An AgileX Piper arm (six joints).
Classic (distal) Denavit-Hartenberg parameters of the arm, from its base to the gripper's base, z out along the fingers. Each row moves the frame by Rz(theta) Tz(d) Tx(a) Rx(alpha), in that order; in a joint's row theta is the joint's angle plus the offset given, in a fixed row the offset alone. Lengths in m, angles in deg.
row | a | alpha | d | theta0
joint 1 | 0 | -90 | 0.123 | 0
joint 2 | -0.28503 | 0 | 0 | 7.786
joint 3 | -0.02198 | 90 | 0 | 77.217
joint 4 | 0 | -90 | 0.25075 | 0
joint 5 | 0 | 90 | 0 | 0
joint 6 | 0 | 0 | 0.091 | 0
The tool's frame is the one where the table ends.
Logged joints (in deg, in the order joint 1, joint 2, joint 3, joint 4, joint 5, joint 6), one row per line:
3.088, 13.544, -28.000, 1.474, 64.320, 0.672
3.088, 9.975, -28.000, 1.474, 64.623, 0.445
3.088, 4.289, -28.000, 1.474, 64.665, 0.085
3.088, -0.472, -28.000, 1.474, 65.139, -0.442
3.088, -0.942, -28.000, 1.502, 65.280, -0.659
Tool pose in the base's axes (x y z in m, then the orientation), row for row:
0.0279, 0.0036, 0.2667, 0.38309, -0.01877, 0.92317, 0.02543
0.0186, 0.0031, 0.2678, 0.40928, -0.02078, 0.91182, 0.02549
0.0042, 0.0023, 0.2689, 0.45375, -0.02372, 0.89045, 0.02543
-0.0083, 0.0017, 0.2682, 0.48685, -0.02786, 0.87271, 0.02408
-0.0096, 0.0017, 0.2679, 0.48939, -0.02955, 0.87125, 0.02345
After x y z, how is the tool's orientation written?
As a quaternion, w x y z.
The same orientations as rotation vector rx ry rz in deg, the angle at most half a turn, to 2 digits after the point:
-2.74, 134.87, 3.72
-3.00, 131.60, 3.68
-3.35, 125.93, 3.60
-3.88, 121.62, 3.36
-4.11, 121.29, 3.26

